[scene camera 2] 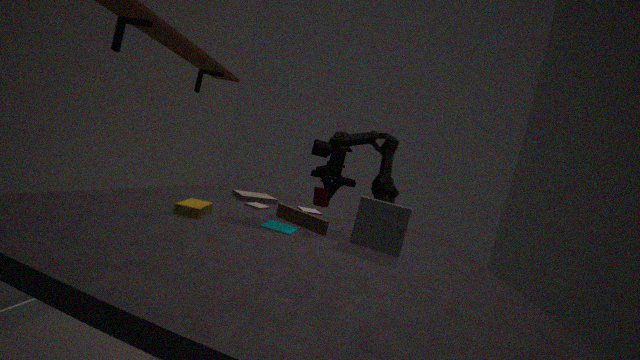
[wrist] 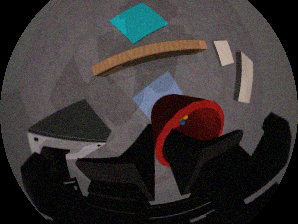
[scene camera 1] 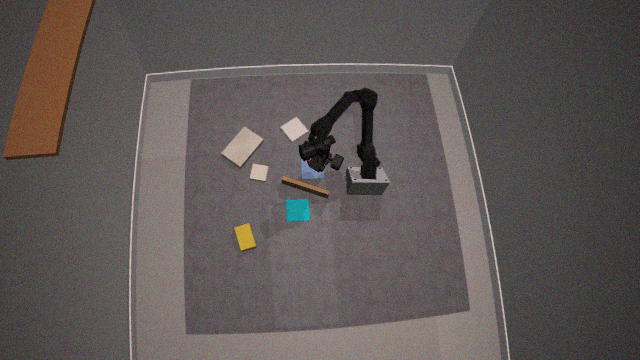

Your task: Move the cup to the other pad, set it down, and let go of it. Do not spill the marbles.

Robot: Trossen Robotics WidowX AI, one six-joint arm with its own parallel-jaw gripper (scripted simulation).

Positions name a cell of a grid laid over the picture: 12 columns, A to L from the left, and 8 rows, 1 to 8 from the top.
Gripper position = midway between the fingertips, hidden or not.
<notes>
I see my gripper (scene camera 2: G5), a red cup (wrist: I5) and a light blue pad (wrist: G4).
My gripper shows as well in the wrist view (wrist: G5).
</notes>
